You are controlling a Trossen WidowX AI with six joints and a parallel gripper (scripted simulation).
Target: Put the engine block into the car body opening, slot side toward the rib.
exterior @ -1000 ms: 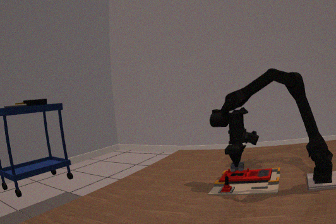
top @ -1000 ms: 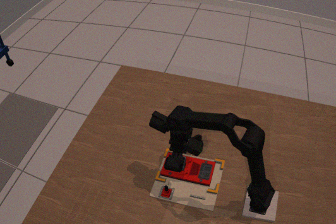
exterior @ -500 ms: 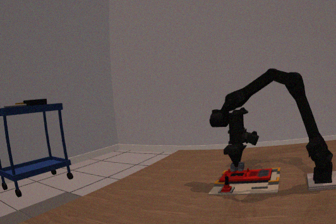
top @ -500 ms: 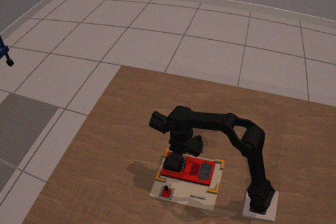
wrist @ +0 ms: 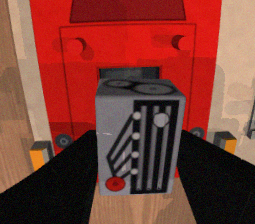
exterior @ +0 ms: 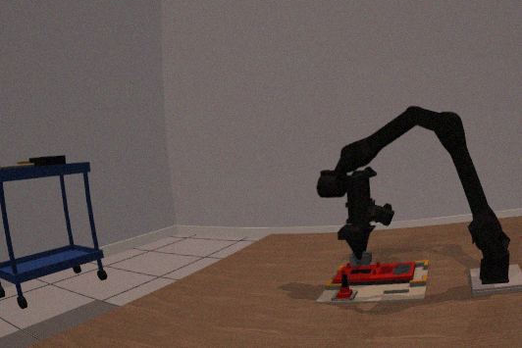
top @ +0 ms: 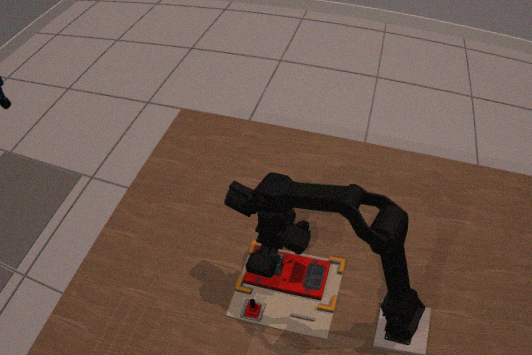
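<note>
Now: gripper tip 10 mm above the engine block.
</note>
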